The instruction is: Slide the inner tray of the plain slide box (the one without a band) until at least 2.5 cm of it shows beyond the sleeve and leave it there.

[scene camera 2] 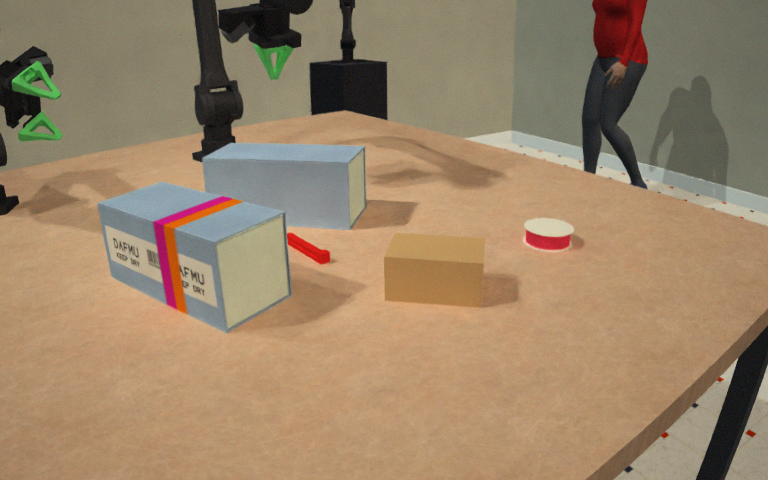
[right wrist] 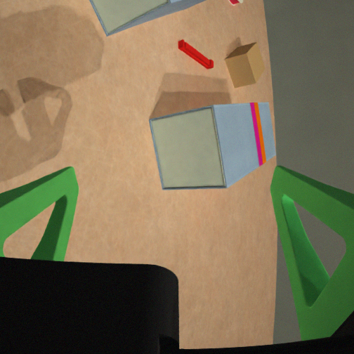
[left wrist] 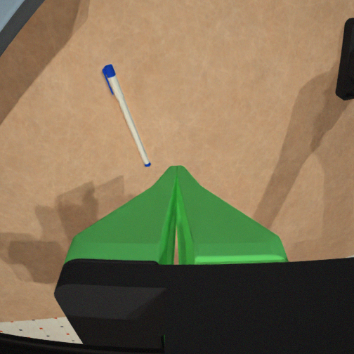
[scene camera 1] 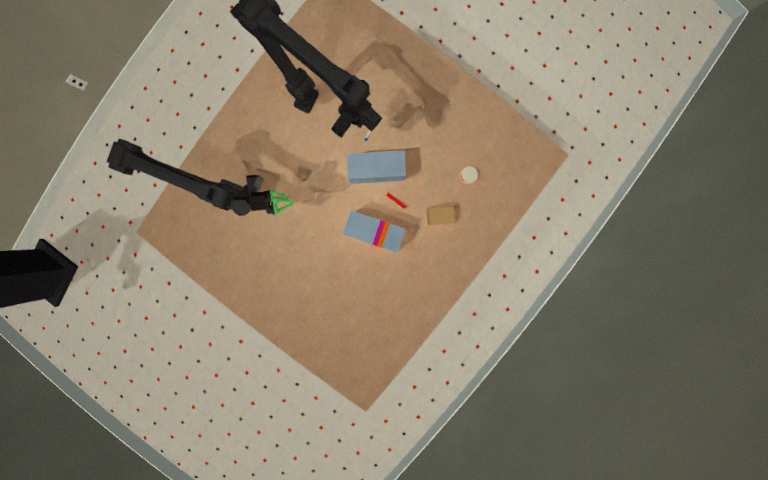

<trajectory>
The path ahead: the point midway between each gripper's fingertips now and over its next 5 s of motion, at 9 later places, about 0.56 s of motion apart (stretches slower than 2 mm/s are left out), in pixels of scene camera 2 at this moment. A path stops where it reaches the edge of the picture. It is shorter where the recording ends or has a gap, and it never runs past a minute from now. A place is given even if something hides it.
My left gripper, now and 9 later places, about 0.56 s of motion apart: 274,79; 273,83; 273,87; 271,90; 270,93; 295,118; 308,140; 310,150; 315,151; 320,152
My right gripper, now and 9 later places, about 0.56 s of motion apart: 59,118; 142,170; 192,195; 171,160; 208,199; 209,190; 217,189; 230,189; 240,191; 249,196
</trajectory>
